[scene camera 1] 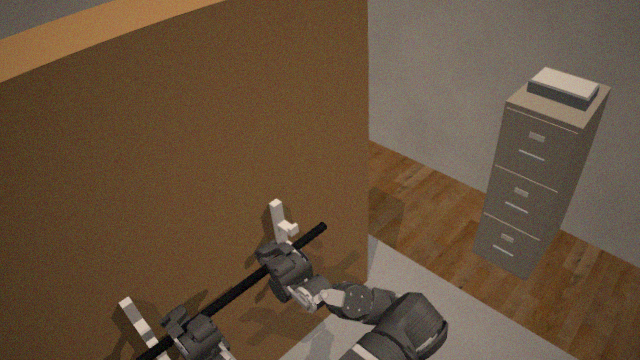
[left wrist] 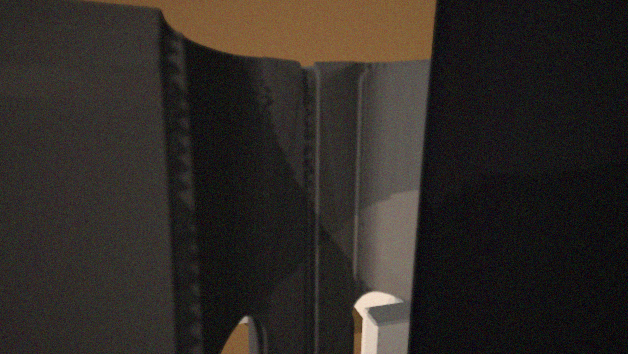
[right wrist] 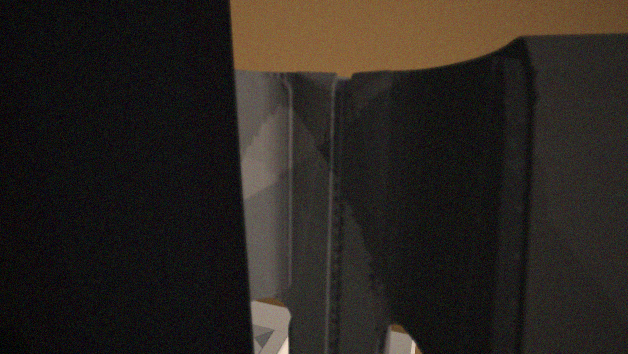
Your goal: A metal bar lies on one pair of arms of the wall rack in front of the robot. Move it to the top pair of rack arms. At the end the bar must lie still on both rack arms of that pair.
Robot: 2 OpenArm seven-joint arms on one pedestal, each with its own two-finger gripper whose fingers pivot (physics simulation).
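Observation:
The black metal bar (scene camera 1: 237, 291) (left wrist: 525, 175) (right wrist: 120, 175) runs slanting across the scene view, past both white rack posts. Near its right end it shows below the upper rack arm (scene camera 1: 292, 229); whether it touches an arm is hidden by the hands. My left gripper (scene camera 1: 174, 320) (left wrist: 309, 150) and my right gripper (scene camera 1: 272, 251) (right wrist: 343, 150) are both shut, their fingertips meeting. In the wrist views the bar lies beside the line where the tips meet, closer to the camera. It passes by each hand behind the shut tips; no grip between the finger pads shows.
The left rack post (scene camera 1: 134, 316) and right rack post (scene camera 1: 276, 220) stand on the brown wall panel (scene camera 1: 175, 150). White rack parts show low in the left wrist view (left wrist: 390, 330) and right wrist view (right wrist: 272, 325). A grey filing cabinet (scene camera 1: 525, 190) stands at the right.

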